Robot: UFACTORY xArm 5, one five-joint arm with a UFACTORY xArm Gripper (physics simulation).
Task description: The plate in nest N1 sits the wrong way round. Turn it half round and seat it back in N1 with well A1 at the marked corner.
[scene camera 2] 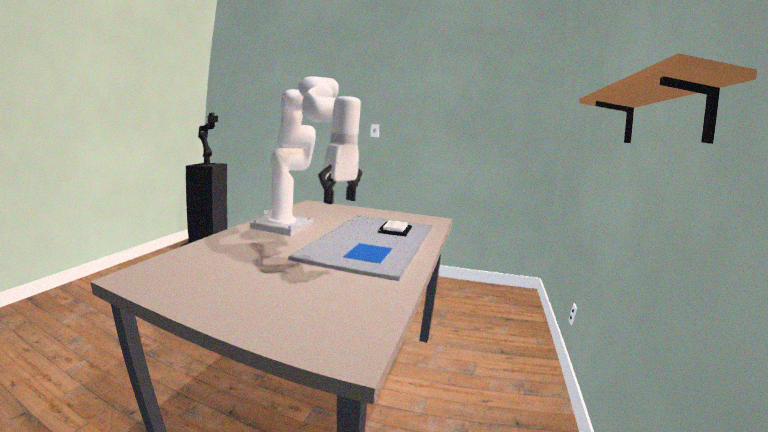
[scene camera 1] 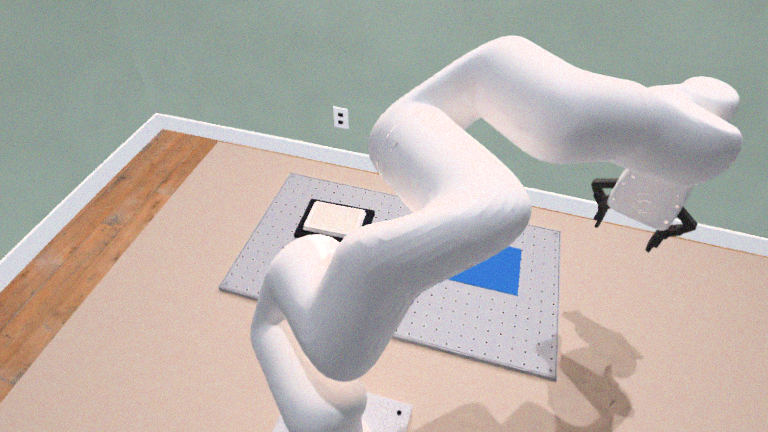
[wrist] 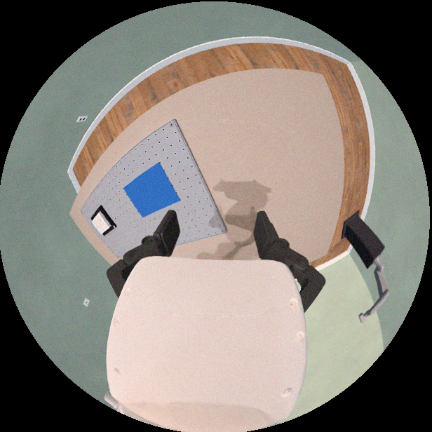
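Note:
A white plate (scene camera 1: 335, 217) (scene camera 2: 395, 225) (wrist: 101, 222) sits in a black nest (scene camera 1: 370, 216) (scene camera 2: 394, 232) (wrist: 109, 218) on the grey perforated board. The arm hides part of the nest's near side in scene camera 1. The well markings, the nest's label and the marked corner are too small to make out. My gripper (scene camera 1: 623, 237) (scene camera 2: 340, 200) (wrist: 215, 221) is open and empty. It hangs high above the table, well away from the plate, past the board's end opposite the nest.
The perforated board (scene camera 1: 467, 333) (scene camera 2: 327, 244) (wrist: 197, 200) lies on the table (scene camera 1: 139, 343) (scene camera 2: 241, 322) (wrist: 280, 125). A flat blue square (scene camera 1: 496, 271) (scene camera 2: 367, 252) (wrist: 152, 190) lies on the board, apart from the nest. A black pedestal (scene camera 2: 206, 201) (wrist: 364, 239) with a small arm stands beyond the table.

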